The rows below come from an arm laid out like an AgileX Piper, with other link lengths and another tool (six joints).
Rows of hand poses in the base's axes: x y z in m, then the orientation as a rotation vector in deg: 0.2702, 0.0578, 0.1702, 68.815, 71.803, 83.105; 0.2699, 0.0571, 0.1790, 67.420, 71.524, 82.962; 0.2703, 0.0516, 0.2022, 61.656, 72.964, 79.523; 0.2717, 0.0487, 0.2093, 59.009, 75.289, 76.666; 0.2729, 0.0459, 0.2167, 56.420, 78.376, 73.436; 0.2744, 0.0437, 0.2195, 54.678, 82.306, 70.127; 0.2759, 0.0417, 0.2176, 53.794, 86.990, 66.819; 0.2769, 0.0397, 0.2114, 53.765, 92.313, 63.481; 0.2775, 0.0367, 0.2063, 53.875, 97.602, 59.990; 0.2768, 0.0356, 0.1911, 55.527, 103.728, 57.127; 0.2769, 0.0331, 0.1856, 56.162, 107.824, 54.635; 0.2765, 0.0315, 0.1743, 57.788, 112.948, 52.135; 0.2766, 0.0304, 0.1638, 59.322, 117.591, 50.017; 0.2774, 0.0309, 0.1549, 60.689, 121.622, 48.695; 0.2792, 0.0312, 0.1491, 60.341, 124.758, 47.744
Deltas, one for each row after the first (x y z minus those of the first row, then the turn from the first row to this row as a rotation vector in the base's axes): -0.0003, -0.0007, 0.0088, -0.748, -1.048, -0.010; 0.0001, -0.0062, 0.0320, -6.342, -3.503, -0.086; 0.0015, -0.0091, 0.0391, -10.165, -3.444, 0.230; 0.0027, -0.0119, 0.0465, -14.368, -2.777, 0.884; 0.0042, -0.0141, 0.0493, -18.321, -0.972, 1.944; 0.0057, -0.0161, 0.0474, -21.890, 1.913, 3.404; 0.0067, -0.0181, 0.0412, -25.011, 5.806, 5.183; 0.0073, -0.0211, 0.0361, -27.993, 9.877, 6.939; 0.0066, -0.0222, 0.0209, -29.670, 15.294, 9.359; 0.0067, -0.0247, 0.0154, -31.288, 18.803, 10.864; 0.0063, -0.0263, 0.0041, -32.330, 23.543, 12.947; 0.0064, -0.0274, -0.0064, -33.016, 27.835, 14.965; 0.0072, -0.0269, -0.0153, -33.183, 31.426, 17.004; 0.0090, -0.0266, -0.0211, -33.997, 33.395, 18.959
